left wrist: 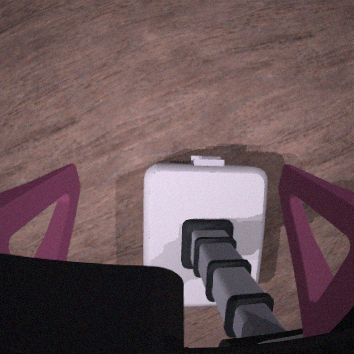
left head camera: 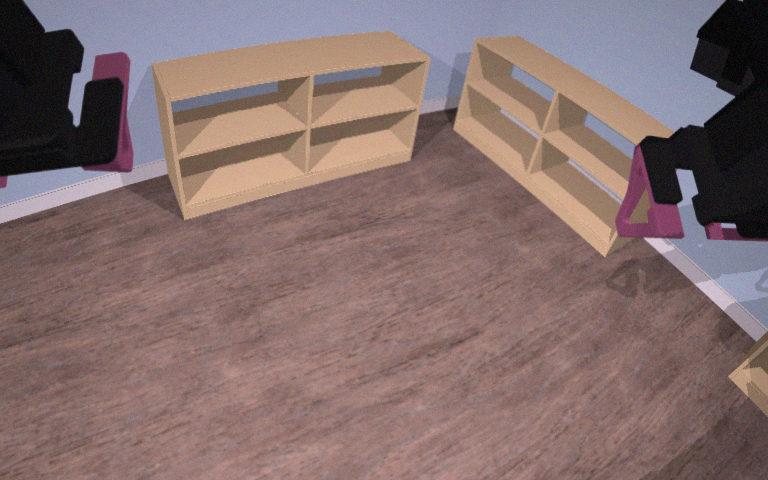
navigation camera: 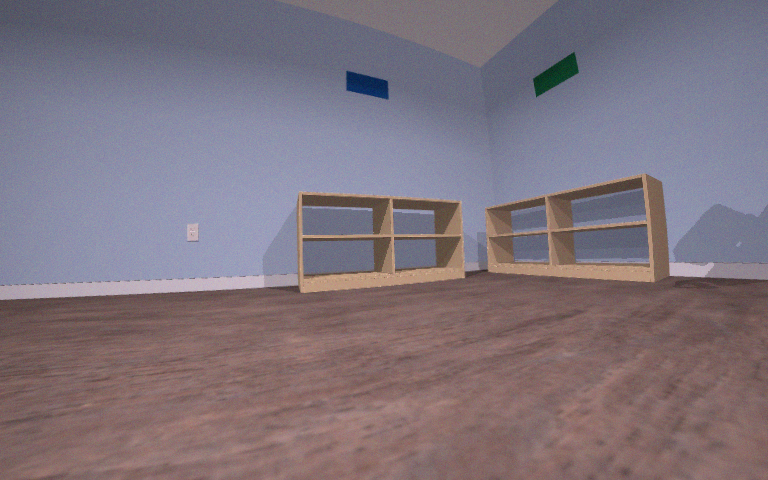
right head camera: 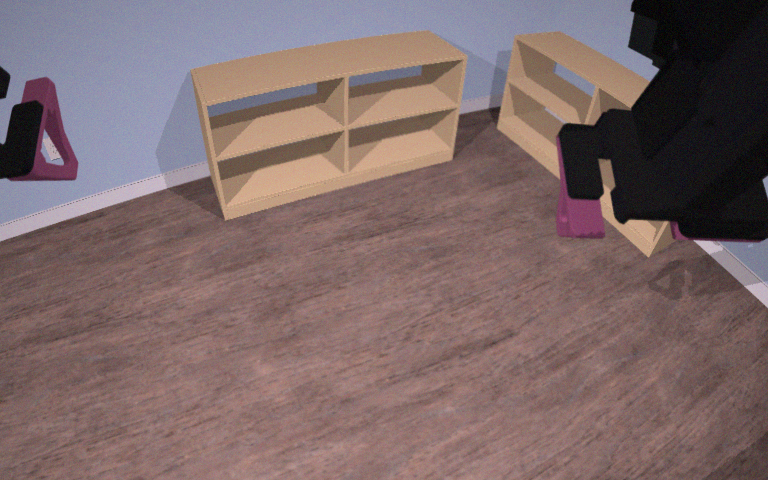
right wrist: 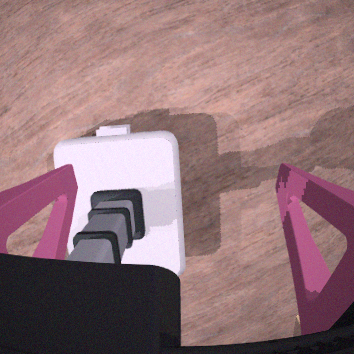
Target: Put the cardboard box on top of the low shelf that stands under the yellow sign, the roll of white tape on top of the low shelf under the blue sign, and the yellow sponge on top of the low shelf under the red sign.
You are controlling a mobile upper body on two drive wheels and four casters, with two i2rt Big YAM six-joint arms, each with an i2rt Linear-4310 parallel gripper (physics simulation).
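Places are measured from the left arm's base along level axes (x ahead, y left, z up), in centimetres.
Pixels of known places: left gripper, fingertip midpoint: (left wrist: 178,175) (left head camera: 65,170) (right head camera: 25,179); right gripper, fingertip midpoint: (left head camera: 664,230) (right head camera: 618,229) (right wrist: 176,174).
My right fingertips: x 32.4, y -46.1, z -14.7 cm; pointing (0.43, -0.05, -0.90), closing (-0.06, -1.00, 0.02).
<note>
Behind a point stands the place of what it marks.
The blue sign (navigation camera: 367,84) {x 234.8, y -7.5, z 34.8 cm} hangs on the wall above a low wooden shelf (left head camera: 283,59) {x 210.0, y -12.1, z -80.0 cm} (right head camera: 328,62) {x 209.1, y -16.3, z -80.0 cm} (navigation camera: 384,226) {x 208.2, y -19.0, z -99.8 cm}, whose top is bare and whose four compartments look empty. The cardboard box, the roll of white tape, the yellow sponge, the yellow sign and the red sign do not show in these views. My left gripper (left wrist: 178,175) {x 36.0, y -1.3, z -12.7 cm} is open and empty, high above the floor, left of the low shelf in the head views. My right gripper (right wrist: 176,174) {x 32.4, y -46.1, z -14.7 cm} (left head camera: 688,229) {x 32.4, y -46.1, z -14.7 cm} is open and empty, to the right of that shelf and in front of another shelf.
A green sign (navigation camera: 556,74) {x 218.0, y -177.8, z 33.9 cm} hangs above a second low shelf (left head camera: 566,79) {x 215.0, y -151.6, z -80.0 cm} (right head camera: 583,61) {x 228.7, y -143.6, z -80.0 cm} (navigation camera: 656,226) {x 153.2, y -177.7, z -109.9 cm}, at the right past the corner. A corner of another wooden shelf (left head camera: 750,373) {x 68.5, y -207.0, z -133.1 cm} shows at the lower right. My white base (left wrist: 205,192) {x 21.4, y -21.2, z -115.0 cm} (right wrist: 120,162) {x 21.1, y -25.8, z -115.0 cm} stands below the grippers. An outlet (navigation camera: 192,232) {x 180.3, y 111.3, z -101.2 cm} is on the wall.
</note>
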